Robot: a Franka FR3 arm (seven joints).
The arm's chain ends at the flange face. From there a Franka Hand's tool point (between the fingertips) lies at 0.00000 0.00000 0.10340 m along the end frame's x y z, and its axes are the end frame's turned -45 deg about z.
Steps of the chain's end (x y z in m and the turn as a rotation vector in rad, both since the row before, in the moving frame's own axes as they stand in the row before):
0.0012, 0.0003, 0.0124, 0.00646, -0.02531, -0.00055
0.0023, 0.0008, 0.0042, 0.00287, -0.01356, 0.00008
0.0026, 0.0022, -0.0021, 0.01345, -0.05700, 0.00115
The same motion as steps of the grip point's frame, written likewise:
-0.0007, -0.0013, 0.0124, 0.02246, -0.01333, -0.00055
0.0003, 0.0010, 0.0042, 0.01162, -0.00756, 0.00008
-0.0029, -0.0018, -0.0023, 0.04982, -0.03079, 0.00115

